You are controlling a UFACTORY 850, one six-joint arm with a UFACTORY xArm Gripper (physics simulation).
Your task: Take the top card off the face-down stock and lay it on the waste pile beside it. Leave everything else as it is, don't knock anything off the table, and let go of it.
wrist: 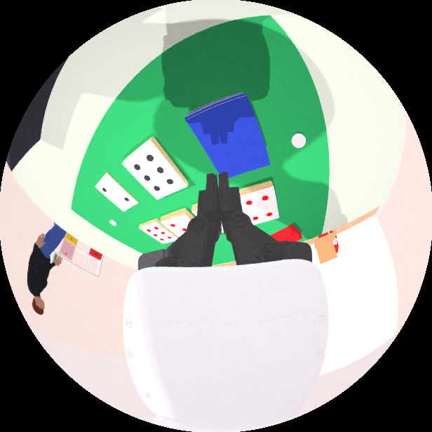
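Observation:
The face-down stock (237,145) is a blue-backed stack in the upper middle of the wrist view, with its layered edge showing at the far side. A face-up pile with six black dots (153,173) lies to its left, and its tan side edge shows. A thinner white card with two black dots (115,194) lies further left. My gripper (219,185) is shut and empty. Its fingertips are at the near left corner of the stock in the view, and the finger shadow falls on the blue back. The exact height of the tips above the stock is hard to tell.
A green mat (125,115) lies on the pale table (355,165). Face-up cards with red dots (259,207) are near and partly behind the fingers. A red block (287,234) lies at the near right. A white disc (298,140) is right of the stock.

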